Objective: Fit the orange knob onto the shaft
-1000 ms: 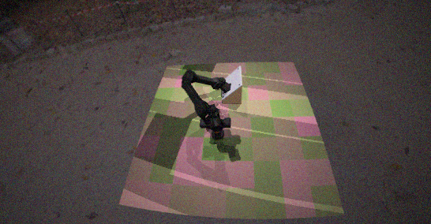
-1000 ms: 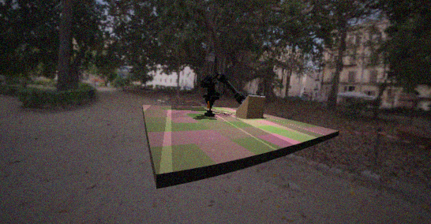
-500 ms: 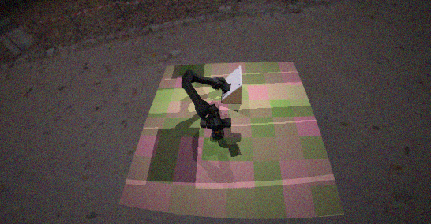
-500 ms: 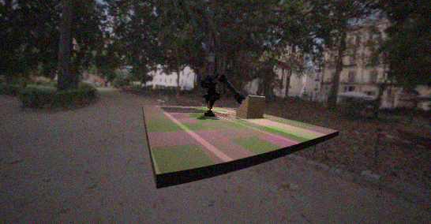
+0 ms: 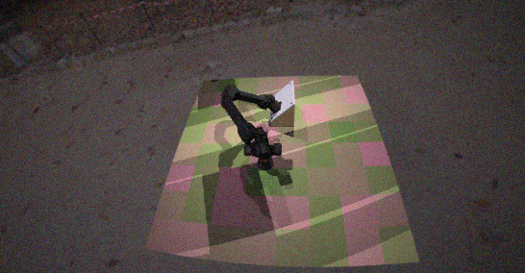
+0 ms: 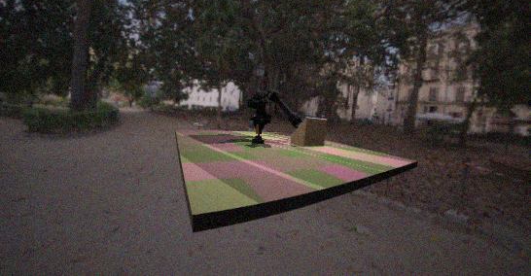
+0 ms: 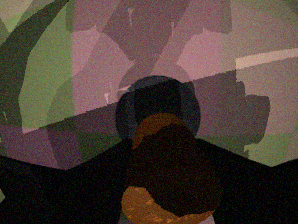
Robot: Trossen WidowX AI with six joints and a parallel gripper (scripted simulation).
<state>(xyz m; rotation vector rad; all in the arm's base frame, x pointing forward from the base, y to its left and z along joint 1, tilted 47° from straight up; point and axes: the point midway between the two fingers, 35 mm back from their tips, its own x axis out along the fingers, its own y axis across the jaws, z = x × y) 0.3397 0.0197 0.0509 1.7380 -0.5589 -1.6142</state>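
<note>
My gripper tip is now 20 mm below the orange knob. From my gripper tip the other things lie so: round dark pedestal 40 mm below.
</note>
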